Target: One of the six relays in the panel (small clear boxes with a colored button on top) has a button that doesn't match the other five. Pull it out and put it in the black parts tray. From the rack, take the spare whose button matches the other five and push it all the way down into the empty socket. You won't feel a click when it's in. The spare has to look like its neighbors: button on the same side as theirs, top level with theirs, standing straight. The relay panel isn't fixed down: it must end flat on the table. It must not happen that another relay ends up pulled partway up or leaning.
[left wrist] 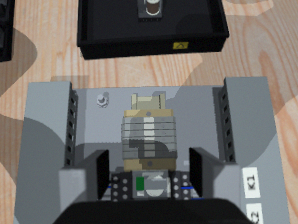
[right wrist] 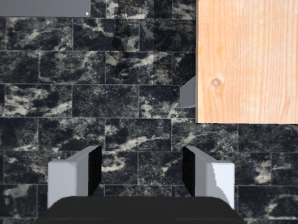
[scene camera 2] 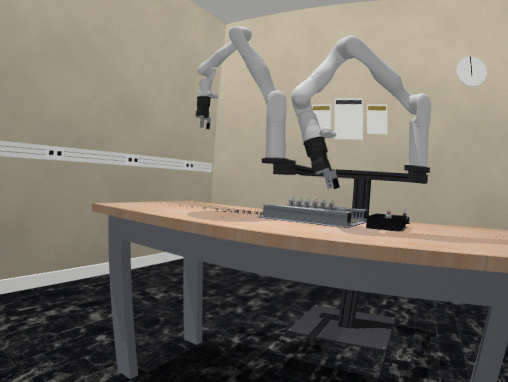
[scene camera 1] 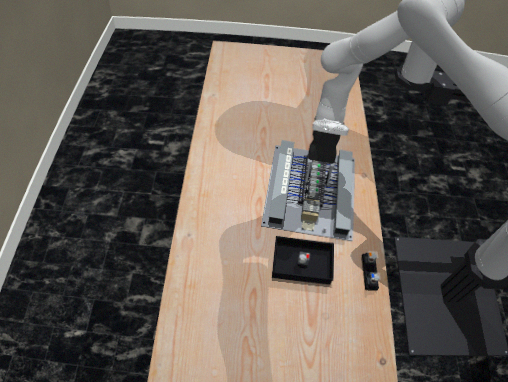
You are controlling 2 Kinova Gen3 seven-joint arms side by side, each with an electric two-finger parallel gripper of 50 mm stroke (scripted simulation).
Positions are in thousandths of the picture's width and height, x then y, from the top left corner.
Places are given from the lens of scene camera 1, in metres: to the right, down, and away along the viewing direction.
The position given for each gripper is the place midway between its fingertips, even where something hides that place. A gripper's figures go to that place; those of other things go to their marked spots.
left gripper (scene camera 1: 623,478): 0.18, -0.03, 1.17
relay panel (scene camera 1: 572,533): 0.11, 0.04, 1.26
black parts tray (scene camera 1: 631,705): 0.18, 0.22, 1.14
